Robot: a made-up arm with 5 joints. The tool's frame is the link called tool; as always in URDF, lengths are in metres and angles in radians. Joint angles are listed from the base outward. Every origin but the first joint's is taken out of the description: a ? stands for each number. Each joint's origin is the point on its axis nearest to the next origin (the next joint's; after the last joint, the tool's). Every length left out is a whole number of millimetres.
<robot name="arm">
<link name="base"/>
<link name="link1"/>
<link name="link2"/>
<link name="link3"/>
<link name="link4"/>
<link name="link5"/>
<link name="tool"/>
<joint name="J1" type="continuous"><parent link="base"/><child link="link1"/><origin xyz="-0.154 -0.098 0.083" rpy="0 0 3.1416"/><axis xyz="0 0 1"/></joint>
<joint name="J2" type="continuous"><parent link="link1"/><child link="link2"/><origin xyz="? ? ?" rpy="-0.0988 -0.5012 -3.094"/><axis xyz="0 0 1"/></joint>
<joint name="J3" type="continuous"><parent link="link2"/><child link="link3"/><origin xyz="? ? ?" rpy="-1.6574 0.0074 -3.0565"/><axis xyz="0 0 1"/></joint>
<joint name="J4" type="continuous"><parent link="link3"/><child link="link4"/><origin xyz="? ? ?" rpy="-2.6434 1.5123 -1.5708"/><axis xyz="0 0 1"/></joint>
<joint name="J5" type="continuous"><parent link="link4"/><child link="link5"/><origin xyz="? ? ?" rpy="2.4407 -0.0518 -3.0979"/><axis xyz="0 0 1"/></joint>
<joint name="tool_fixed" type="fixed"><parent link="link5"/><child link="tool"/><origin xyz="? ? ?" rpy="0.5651 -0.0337 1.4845"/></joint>
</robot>
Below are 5 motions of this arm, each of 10 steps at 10 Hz.
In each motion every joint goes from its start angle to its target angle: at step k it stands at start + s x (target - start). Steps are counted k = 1, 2, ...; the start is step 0. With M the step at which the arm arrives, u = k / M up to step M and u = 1 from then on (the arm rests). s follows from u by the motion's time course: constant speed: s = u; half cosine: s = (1 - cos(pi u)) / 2; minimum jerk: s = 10 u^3 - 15 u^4 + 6 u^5.
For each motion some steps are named. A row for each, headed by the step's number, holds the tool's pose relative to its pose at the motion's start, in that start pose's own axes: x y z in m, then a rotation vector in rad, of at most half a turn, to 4 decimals.
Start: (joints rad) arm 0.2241 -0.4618 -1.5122 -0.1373 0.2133
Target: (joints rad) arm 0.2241 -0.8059 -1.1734 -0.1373 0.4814
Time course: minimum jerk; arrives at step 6
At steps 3, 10:
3: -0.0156 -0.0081 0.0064 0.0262 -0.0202 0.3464
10: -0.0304 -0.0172 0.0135 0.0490 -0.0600 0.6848

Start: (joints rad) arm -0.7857 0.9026 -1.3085 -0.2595 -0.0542
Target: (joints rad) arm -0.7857 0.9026 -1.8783 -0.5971 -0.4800
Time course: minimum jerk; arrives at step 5
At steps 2, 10:
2: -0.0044 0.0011 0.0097 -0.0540 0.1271 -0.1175
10: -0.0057 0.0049 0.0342 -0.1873 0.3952 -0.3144

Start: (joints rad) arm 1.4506 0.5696 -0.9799 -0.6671 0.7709
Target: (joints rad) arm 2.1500 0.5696 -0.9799 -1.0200 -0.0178
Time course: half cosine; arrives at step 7
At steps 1, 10:
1: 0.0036 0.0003 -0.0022 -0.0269 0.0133 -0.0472
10: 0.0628 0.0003 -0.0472 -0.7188 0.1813 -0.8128

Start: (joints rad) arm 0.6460 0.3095 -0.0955 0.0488 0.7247
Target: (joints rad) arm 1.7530 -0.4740 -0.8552 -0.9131 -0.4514
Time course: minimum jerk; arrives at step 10
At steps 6, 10:
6: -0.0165 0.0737 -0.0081 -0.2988 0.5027 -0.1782
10: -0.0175 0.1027 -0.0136 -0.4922 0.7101 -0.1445

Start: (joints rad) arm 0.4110 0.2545 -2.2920 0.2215 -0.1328
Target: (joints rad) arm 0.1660 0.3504 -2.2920 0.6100 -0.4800
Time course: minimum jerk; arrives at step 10
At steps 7, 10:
7: -0.0018 -0.0247 0.0332 0.1821 -0.1040 -0.4561
10: -0.0023 -0.0285 0.0391 0.2083 -0.1169 -0.5513

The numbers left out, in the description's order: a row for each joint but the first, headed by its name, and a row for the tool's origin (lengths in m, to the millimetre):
J2: -0.098 0.025 0
J3: 0.083 0.111 0
J4: 0.029 -0.06 0
J5: 0.022 -0.013 0
tool: 0.03 0.037 0

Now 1 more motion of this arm.
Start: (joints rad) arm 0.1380 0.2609 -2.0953 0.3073 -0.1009
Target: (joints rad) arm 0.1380 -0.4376 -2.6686 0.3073 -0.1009
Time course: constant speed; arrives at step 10
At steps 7, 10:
7: 0.0001 -0.0480 0.0665 -0.3020 0.5118 0.0991
10: 0.0128 -0.0644 0.0937 -0.4795 0.6937 0.1508

